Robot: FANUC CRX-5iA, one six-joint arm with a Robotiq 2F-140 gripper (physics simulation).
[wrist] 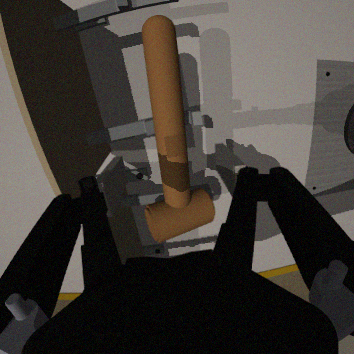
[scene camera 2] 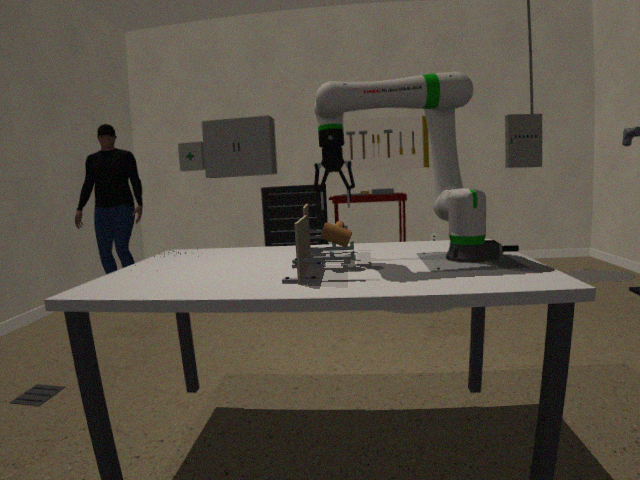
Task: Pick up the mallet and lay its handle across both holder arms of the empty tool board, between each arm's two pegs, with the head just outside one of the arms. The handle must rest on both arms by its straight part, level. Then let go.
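Pixels of known places: gripper, fingertip midpoint: (wrist: 169, 162) (scene camera 2: 335, 208); arm's base at its link origin: (scene camera 2: 466, 258).
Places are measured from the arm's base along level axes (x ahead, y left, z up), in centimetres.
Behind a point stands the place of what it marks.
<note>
The orange-brown wooden mallet (scene camera 2: 336, 234) @[z 12.0, x 45.3, y 15.2 cm] (wrist: 166, 100) @[z 13.5, x 47.2, y -4.8 cm] is at the tool board (scene camera 2: 302, 253) (wrist: 35, 75). In the wrist view its handle crosses over one grey holder arm (wrist: 131, 129) @[z 9.5, x 52.1, y -0.8 cm]; its rounded end appears short of the farther arm (wrist: 100, 12) @[z 9.5, x 55.0, y -16.3 cm]. The head is at the near end, outside the crossed arm, and looks tilted in the scene view. Whether the handle is level or touches both arms cannot be told. My gripper (scene camera 2: 336, 202) @[z 19.5, x 47.3, y 0.4 cm] (wrist: 169, 162) @[z 19.5, x 47.3, y 0.4 cm] is open and empty, pointing down above the mallet, with a gap to it.
The board stands upright on the white table (scene camera 2: 180, 289) @[z -0.1, x 90.1, y 40.1 cm]. The robot base (scene camera 2: 467, 250) @[z 4.1, x 1.0, y 6.2 cm] is on the right of the table, on a grey plate (wrist: 335, 125) @[z 0.0, x 10.0, y 0.7 cm]. A person (scene camera 2: 111, 180) stands behind at the left. A red bench (scene camera 2: 369, 197) and a dark drawer cabinet (scene camera 2: 292, 214) are behind the table.
</note>
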